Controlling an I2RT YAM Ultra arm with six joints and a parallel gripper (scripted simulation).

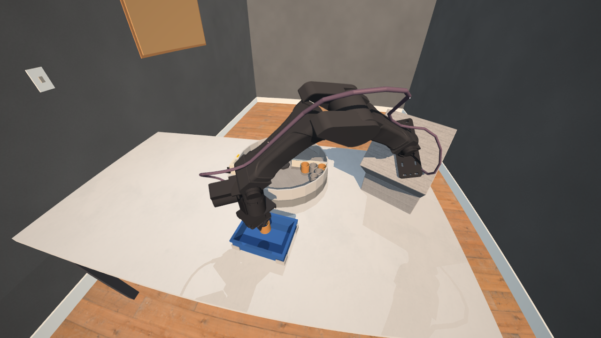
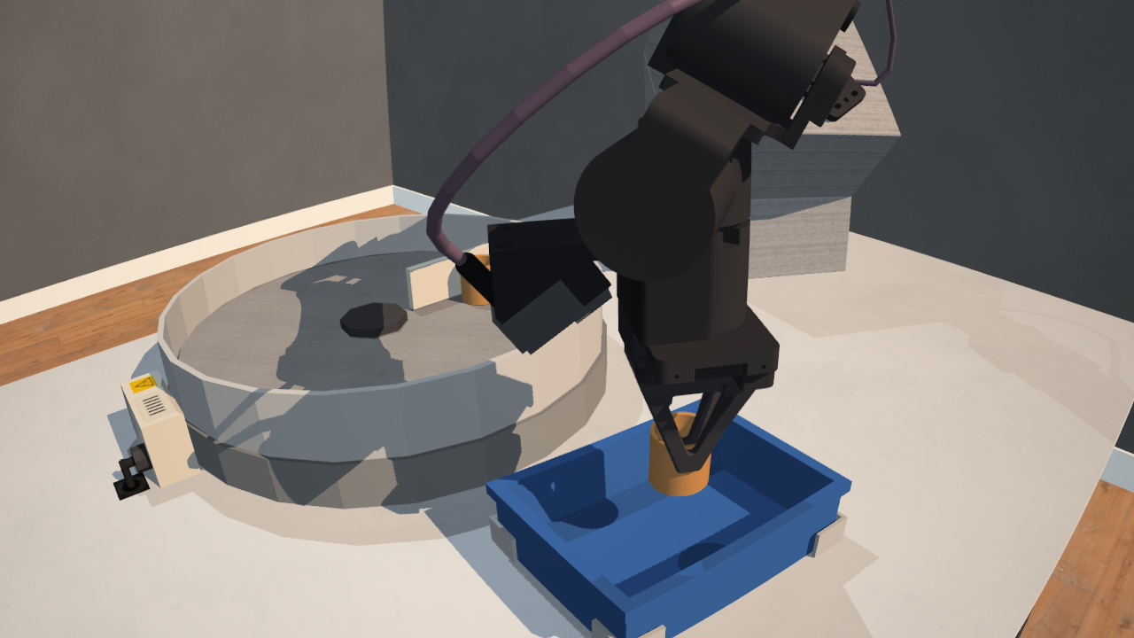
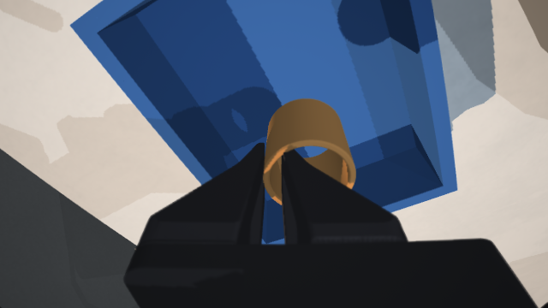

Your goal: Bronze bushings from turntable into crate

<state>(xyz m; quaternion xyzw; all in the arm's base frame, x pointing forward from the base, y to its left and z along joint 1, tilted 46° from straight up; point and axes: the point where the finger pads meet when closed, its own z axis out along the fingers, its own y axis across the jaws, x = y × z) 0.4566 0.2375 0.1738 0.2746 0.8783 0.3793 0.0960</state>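
My gripper is now 10 mm past the blue crate, 20 mm to the left of it and 60 mm above it. From my hand the other things lie so: round turntable: 60 mm ahead, 360 mm to the right, 30 mm below.
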